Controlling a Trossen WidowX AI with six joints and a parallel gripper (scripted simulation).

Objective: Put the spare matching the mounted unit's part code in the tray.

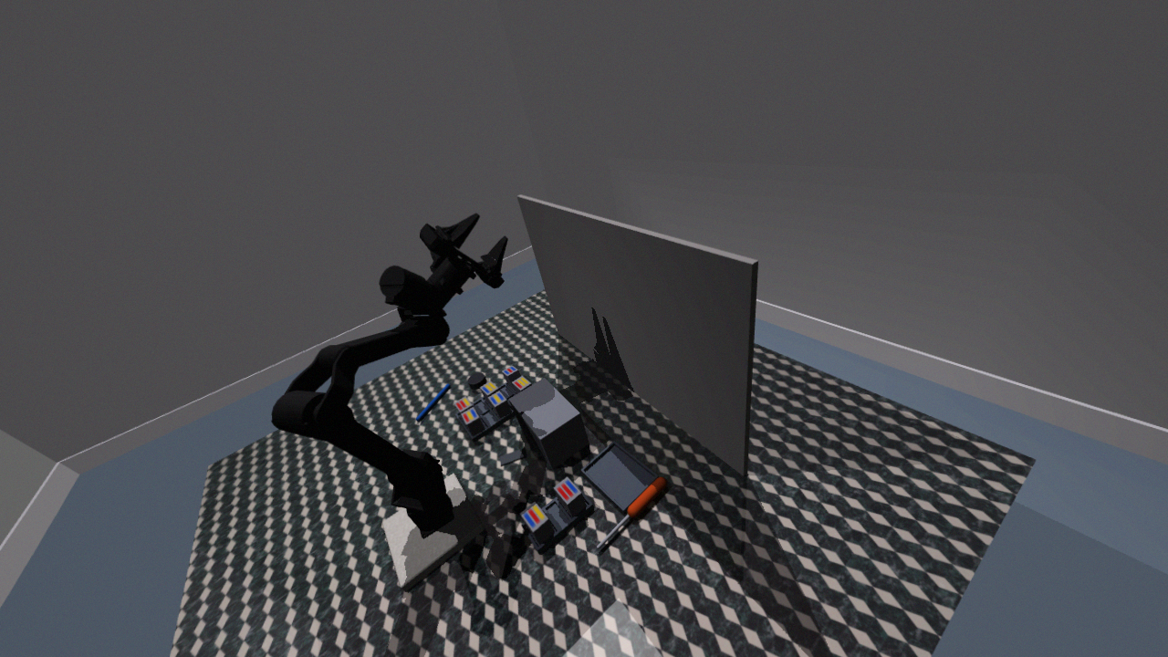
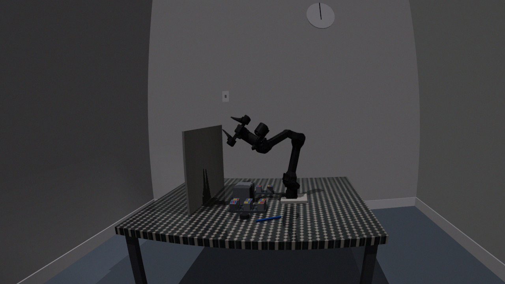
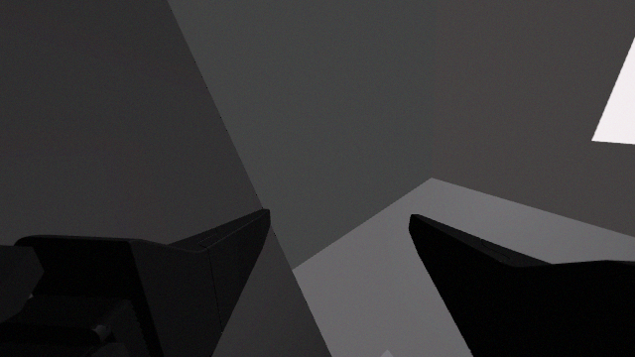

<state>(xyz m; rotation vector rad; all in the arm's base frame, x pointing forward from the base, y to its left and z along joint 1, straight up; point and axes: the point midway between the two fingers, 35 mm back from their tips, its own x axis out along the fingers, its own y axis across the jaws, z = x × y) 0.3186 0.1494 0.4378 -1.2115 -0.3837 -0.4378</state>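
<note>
My gripper tip is 180 mm past the grey spare block, 300 mm to the left of it and 430 mm above it. Also, from my gripper tip: grey tray: 300 mm to the right, 470 mm below; grey mounted unit: 60 mm behind, 100 mm to the right, 420 mm below; tall grey panel: 170 mm ahead, 100 mm to the right, 250 mm below.
</note>
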